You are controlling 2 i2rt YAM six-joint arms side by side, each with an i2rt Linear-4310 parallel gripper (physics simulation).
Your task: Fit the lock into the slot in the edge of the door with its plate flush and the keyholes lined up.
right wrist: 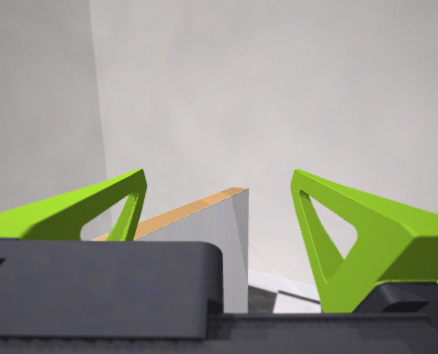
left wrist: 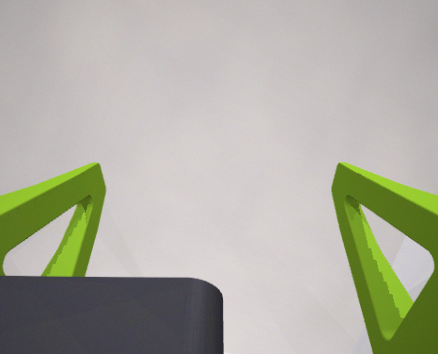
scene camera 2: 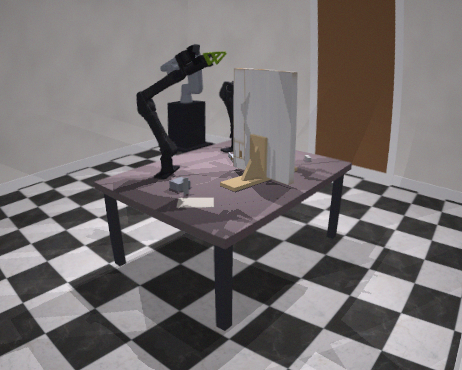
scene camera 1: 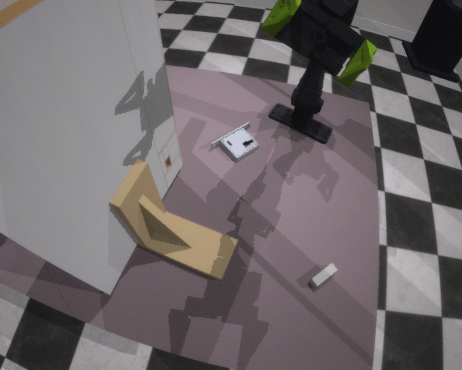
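Seen in the pictures: left gripper, fingertip midpoint: (left wrist: 218, 175) (scene camera 1: 333, 37); right gripper, fingertip midpoint: (right wrist: 218, 177) (scene camera 2: 223, 52); left arm's base, origin of the base link: (scene camera 1: 300, 123); right arm's base, origin of the base link: (scene camera 2: 167, 172).
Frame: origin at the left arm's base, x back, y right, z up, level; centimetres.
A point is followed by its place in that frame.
The silvery lock (scene camera 1: 240, 144) @[x -19.5, y 10.5, z 2.0 cm] (scene camera 2: 230, 156) @[x -16.5, y 14.6, z 1.5 cm] lies on the table, its long plate along one side and a dark keyhole showing in its case in scene camera 1. The grey-white door (scene camera 1: 65, 125) @[x -56.3, y 15.7, z 40.6 cm] (scene camera 2: 275, 110) @[x -62.2, y 18.7, z 35.7 cm] stands upright in a tan stand (scene camera 1: 200, 240) @[x -48.2, y 3.7, z 1.8 cm] (scene camera 2: 258, 157) @[x -54.3, y 22.2, z 11.5 cm]. A small brown opening (scene camera 1: 168, 161) @[x -38.1, y 19.6, z 8.7 cm] (scene camera 2: 240, 154) @[x -38.8, y 22.3, z 9.2 cm] shows low near its narrow side; I cannot tell whether it is slot or keyhole. My left gripper (scene camera 1: 308, 57) (left wrist: 218, 175) @[x -36.4, y -8.3, z 49.9 cm] is open and empty, above and beyond the lock. My right gripper (scene camera 2: 223, 56) @[x -42.6, y 35.0, z 63.1 cm] (right wrist: 218, 177) @[x -42.6, y 35.0, z 63.1 cm] is open and empty, high beside the door's top.
A small white block (scene camera 1: 324, 275) @[x -40.9, y -24.7, z 2.2 cm] (scene camera 2: 307, 158) @[x -42.3, y -22.8, z 1.6 cm] lies on the mauve table (scene camera 1: 330, 225) @[x -27.4, y -21.1, z 0.0 cm] (scene camera 2: 220, 227) @[x -88.9, y 63.4, z 0.0 cm]. In scene camera 2 a grey-blue block (scene camera 2: 178, 184) @[x -48.1, y 61.6, z 3.3 cm] and a pale flat piece (scene camera 2: 199, 202) @[x -64.7, y 59.5, z 0.1 cm] lie near the right arm's base. The door hides part of the left arm there.
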